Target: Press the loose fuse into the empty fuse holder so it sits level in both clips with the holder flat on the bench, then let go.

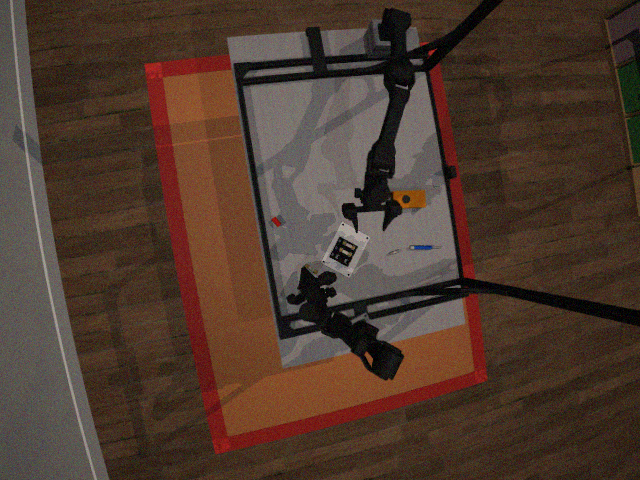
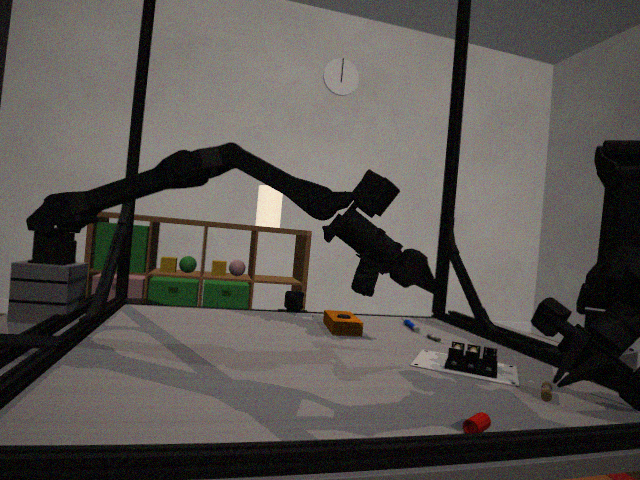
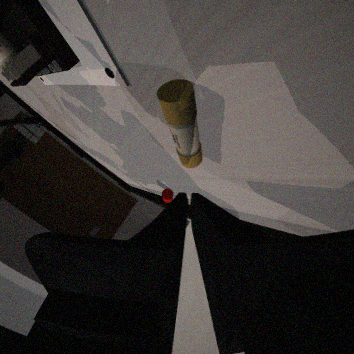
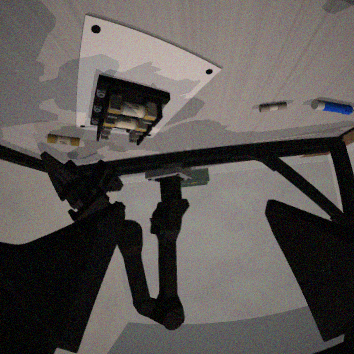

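Seen in the pictures: left gripper, fingertip midpoint: [image 1: 303,267] [image 2: 556,383] [image 3: 187,199] [image 4: 42,153]; right gripper, fingertip midpoint: [image 1: 370,231] [image 2: 427,287] [image 4: 196,208]; left arm's base, origin of the base link: [image 1: 360,330] [image 4: 169,178]; right arm's base, origin of the base link: [image 1: 387,32] [image 2: 52,262] [image 3: 24,134].
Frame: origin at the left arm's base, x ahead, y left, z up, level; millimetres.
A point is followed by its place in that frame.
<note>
The loose fuse [image 1: 311,269] {x 277, y 61, z -28 mm} [image 2: 546,391] {x 299, y 73, z -26 mm} [image 3: 185,132] {x 269, y 61, z -29 mm} [image 4: 63,140] {x 280, y 56, z -30 mm}, with brass-coloured caps and a pale middle, lies on the bench beside the holder's white plate [image 1: 358,260] {x 227, y -112, z -38 mm} [image 2: 431,360] {x 324, y -128, z -39 mm} [image 4: 145,55] {x 330, y -134, z -39 mm}. The black fuse holder [image 1: 345,251] [image 2: 471,365] {x 309, y -52, z -26 mm} [image 4: 135,86] {x 306, y -107, z -34 mm} has fuses in two positions; the position nearest the loose fuse is empty. My left gripper [image 1: 304,268] {x 299, y 86, z -10 mm} [image 2: 557,382] {x 299, y 86, z -10 mm} [image 3: 187,199] {x 299, y 86, z -10 mm} is shut and empty, its tips close to the fuse. My right gripper [image 1: 370,229] {x 320, y -159, z 89 mm} [image 2: 434,290] {x 320, y -159, z 89 mm} [image 4: 196,208] {x 320, y -159, z 89 mm} is open and empty, above the bench near the plate's other end.
A red cylinder [image 1: 277,221] {x 483, y 98, z -23 mm} [image 2: 476,423] {x 497, y 111, z -24 mm} [image 3: 167,195] {x 466, y 99, z -29 mm} lies near the bench edge. An orange block [image 1: 416,198] {x 343, y -411, z -11 mm} [image 2: 343,325] {x 385, y -328, z -19 mm} sits beyond the right gripper. A small grey cylinder [image 1: 394,252] {x 193, y -251, z -32 mm} [image 2: 433,337] {x 196, y -249, z -34 mm} [image 4: 273,106] {x 197, y -252, z -33 mm} and a blue-bodied tool [image 1: 421,247] {x 163, y -357, z -28 mm} [image 2: 411,325] {x 173, y -347, z -30 mm} [image 4: 336,107] {x 167, y -359, z -29 mm} lie beyond the holder. Black frame bars border the bench.
</note>
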